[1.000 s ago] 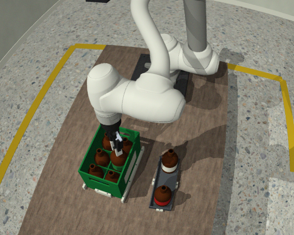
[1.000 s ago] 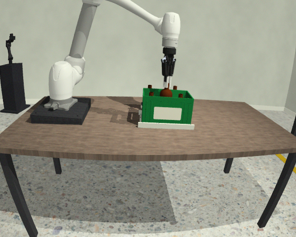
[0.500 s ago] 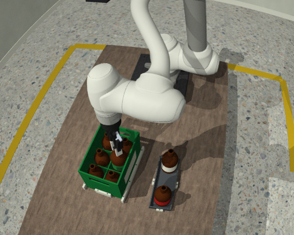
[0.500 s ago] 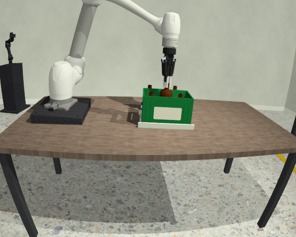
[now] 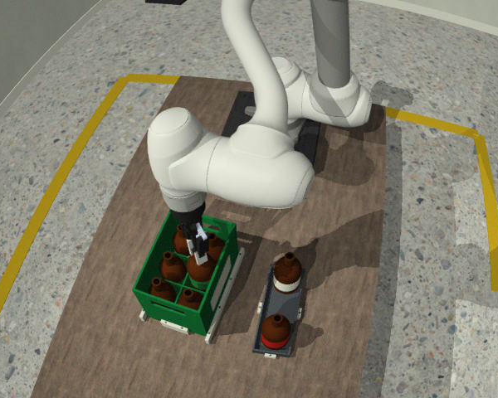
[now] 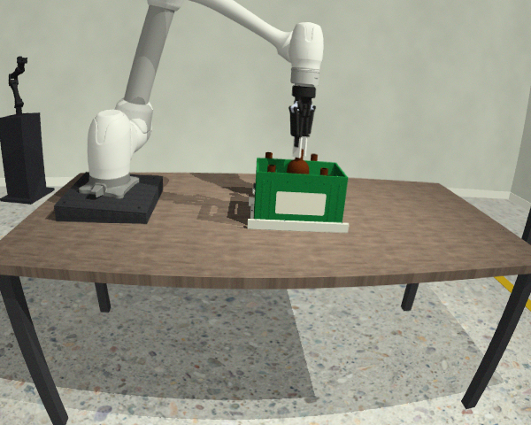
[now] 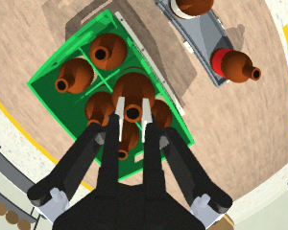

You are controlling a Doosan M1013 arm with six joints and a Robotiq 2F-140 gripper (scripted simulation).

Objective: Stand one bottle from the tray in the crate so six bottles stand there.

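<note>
Now: the green crate 4 cm to the right of my hand and 15 cm below it. From my hand the other things lie so: grey tray: 2 cm behind, 21 cm to the left, 22 cm below.
</note>
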